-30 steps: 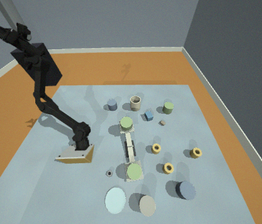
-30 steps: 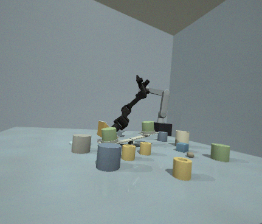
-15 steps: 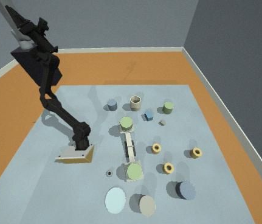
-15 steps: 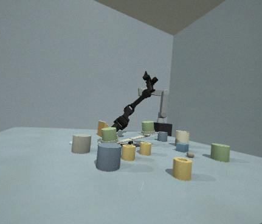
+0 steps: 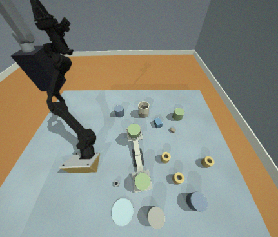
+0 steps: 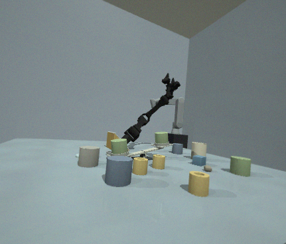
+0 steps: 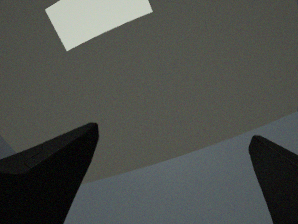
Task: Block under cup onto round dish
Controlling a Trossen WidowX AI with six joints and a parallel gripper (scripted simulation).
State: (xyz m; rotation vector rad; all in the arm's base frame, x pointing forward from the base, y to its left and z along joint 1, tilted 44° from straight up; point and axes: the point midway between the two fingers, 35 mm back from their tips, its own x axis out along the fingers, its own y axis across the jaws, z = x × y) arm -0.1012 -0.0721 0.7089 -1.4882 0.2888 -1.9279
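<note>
Right now my gripper tip is 59 cm above the grey block, 57 cm to the left of it and 42 cm short of it. From my gripper tip the other things lie so: blue cube (61 cm below, 55 cm ahead, 21 cm to the right); then beige cup (59 cm below, 45 cm ahead, 10 cm to the right); then brown lump (64 cm ahead, 62 cm below, 26 cm to the right).
</note>
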